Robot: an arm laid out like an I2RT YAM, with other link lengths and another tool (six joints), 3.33 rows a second.
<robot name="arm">
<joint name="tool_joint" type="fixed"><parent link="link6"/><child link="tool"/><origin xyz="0.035 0.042 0.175" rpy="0 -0.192 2.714"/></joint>
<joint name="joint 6" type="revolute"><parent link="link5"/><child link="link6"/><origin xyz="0 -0.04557 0.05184" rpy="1.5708 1.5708 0"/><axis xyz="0 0 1"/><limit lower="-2.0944" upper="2.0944"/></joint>
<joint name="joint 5" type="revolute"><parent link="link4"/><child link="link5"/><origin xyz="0.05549 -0.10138 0.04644" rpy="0 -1.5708 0"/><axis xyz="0 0 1"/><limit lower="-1.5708" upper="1.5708"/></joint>
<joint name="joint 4" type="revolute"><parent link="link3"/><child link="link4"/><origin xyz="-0.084 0.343 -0.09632" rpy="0 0 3.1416"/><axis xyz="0 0 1"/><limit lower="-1.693" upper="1.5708"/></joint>
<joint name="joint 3" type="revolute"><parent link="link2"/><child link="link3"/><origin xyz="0 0.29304 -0.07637" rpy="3.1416 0 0"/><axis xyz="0 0 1"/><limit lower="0" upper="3.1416"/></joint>
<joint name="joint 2" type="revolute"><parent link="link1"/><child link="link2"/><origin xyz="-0.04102 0.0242 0.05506" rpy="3.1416 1.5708 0"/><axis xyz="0 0 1"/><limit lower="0" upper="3.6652"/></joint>
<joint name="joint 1" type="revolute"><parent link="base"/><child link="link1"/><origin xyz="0 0 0.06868" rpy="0 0 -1.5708"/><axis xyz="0 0 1"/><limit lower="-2.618" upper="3.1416"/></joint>
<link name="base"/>
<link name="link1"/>
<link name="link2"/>
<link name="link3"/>
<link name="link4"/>
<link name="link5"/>
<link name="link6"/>
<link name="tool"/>
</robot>
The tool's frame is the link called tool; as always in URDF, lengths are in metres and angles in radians.
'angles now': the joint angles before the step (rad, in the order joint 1, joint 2, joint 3, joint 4, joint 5, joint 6). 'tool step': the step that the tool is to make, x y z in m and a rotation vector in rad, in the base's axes. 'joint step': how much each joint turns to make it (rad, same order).
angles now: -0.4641, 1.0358, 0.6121, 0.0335, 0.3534, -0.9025
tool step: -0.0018, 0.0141, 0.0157, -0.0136, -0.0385, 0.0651
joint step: -0.0077, -0.0700, -0.0303, 0.0078, -0.0699, -0.0223
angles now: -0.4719, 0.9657, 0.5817, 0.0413, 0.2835, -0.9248
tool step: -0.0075, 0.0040, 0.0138, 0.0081, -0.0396, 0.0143
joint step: -0.0116, -0.0535, -0.0109, -0.0155, -0.0327, 0.0162
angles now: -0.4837, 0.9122, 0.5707, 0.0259, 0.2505, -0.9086
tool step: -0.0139, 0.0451, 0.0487, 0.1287, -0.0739, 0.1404
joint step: -0.0017, -0.1681, 0.0791, -0.2573, -0.1818, 0.0971
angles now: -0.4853, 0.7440, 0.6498, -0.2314, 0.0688, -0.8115
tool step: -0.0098, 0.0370, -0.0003, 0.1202, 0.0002, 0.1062
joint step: 0.0065, -0.0831, 0.0238, -0.1631, -0.1304, 0.0652
